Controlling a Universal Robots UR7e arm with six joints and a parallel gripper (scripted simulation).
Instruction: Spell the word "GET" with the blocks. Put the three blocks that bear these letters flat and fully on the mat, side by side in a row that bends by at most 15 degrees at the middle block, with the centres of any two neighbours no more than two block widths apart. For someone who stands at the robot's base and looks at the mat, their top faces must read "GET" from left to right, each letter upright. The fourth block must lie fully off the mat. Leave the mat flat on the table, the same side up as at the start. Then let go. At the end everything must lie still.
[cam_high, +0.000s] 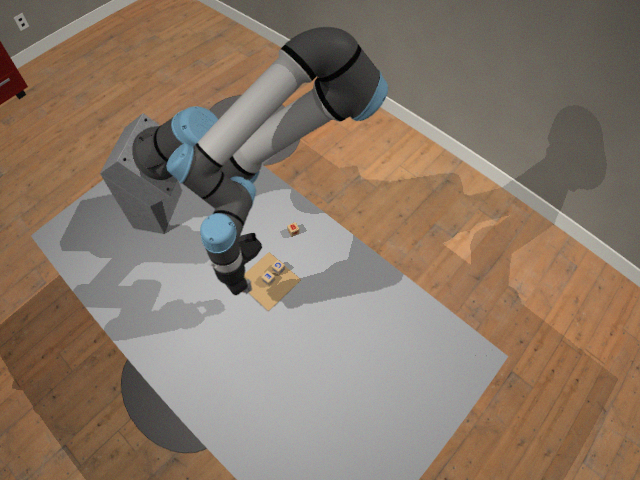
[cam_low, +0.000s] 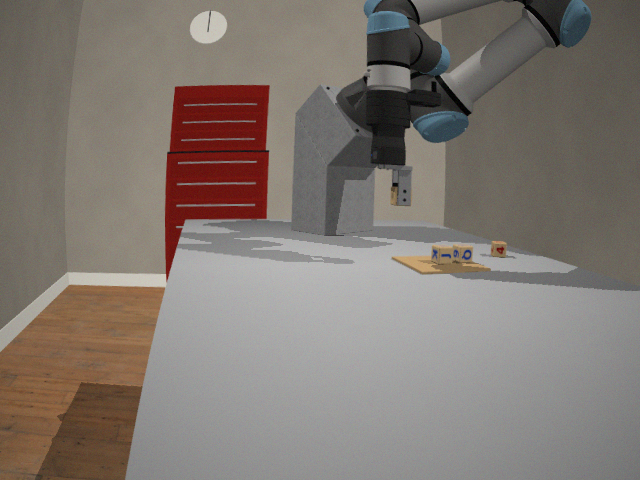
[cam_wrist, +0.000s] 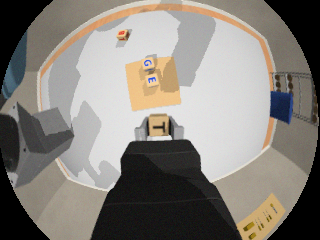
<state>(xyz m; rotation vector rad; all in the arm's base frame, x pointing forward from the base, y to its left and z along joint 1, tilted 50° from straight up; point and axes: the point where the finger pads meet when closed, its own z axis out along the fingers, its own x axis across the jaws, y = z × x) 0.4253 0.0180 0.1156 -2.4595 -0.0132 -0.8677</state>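
Now: hand 100 mm above the E block, 80 mm to the right of it and 30 mm past it. The rest, counted from my hand: tan mat: 120 mm below, 80 mm to the left, 30 mm behind.
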